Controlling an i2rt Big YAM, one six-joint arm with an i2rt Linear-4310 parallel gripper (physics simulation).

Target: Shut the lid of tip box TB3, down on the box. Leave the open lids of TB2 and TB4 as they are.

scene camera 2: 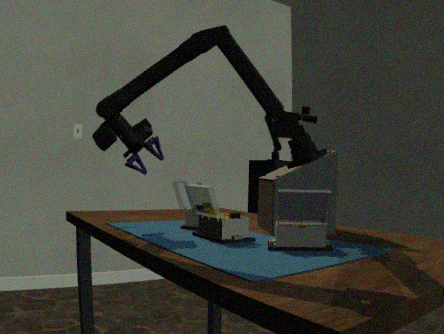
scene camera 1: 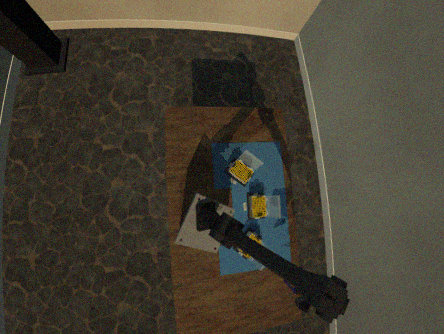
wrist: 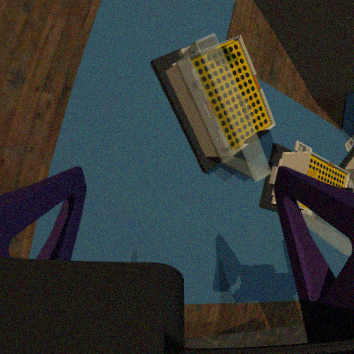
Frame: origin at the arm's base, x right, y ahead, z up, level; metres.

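Seen in the pictures: gripper, between the fingertips: (scene camera 2: pixel 154 166) (wrist: pixel 179 176); arm's base, origin of its link: (scene camera 2: pixel 307 160) (scene camera 1: pixel 205 215).
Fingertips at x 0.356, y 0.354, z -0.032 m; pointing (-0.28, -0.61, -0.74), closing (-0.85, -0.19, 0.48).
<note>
Pixels of each thing's top centre, then the offset from my fingertips to it. Level surfaces: height alone.
- middle box, centre of its top: (wrist: pixel 334 189) (scene camera 2: pixel 223 211) (scene camera 1: pixel 260 206) dx -0.336, dy -0.038, dz -0.115 m
- third box, centre of its top: (wrist: pixel 245 88) (scene camera 2: pixel 206 206) (scene camera 1: pixel 249 245) dx -0.133, dy -0.124, dz -0.124 m
- blue mat, height of its surface: dz -0.190 m
- wooden table, height of its surface: dz -0.193 m
Three tip boxes with yellow racks stand on the blue mat, all with clear lids open. I cannot read which is TB3. One box (scene camera 1: pixel 241 171) (scene camera 2: pixel 301 236) has its lid (scene camera 1: pixel 252 159) (scene camera 2: pixel 304 206) upright. The middle box (scene camera 1: pixel 258 206) (scene camera 2: pixel 232 228) (wrist: pixel 327 171) has its lid (scene camera 1: pixel 274 206) (scene camera 2: pixel 200 195) leaning back. The third box (scene camera 1: pixel 255 238) (scene camera 2: pixel 191 218) (wrist: pixel 192 112) is partly behind the arm in scene camera 1; its lid (scene camera 2: pixel 180 195) (wrist: pixel 257 159) is raised. My gripper (scene camera 2: pixel 154 166) (wrist: pixel 179 176) is open and empty, high beyond the third box.
The blue mat (scene camera 1: pixel 232 262) (scene camera 2: pixel 250 267) (wrist: pixel 130 130) lies on the wooden table (scene camera 1: pixel 195 300) (scene camera 2: pixel 395 295) (wrist: pixel 45 65). The arm's grey slanted stand (scene camera 1: pixel 192 237) (scene camera 2: pixel 307 175) is beside the mat. Small label cards (scene camera 1: pixel 245 205) (wrist: pixel 303 146) stand by the boxes. The arm passes above the third box.
</note>
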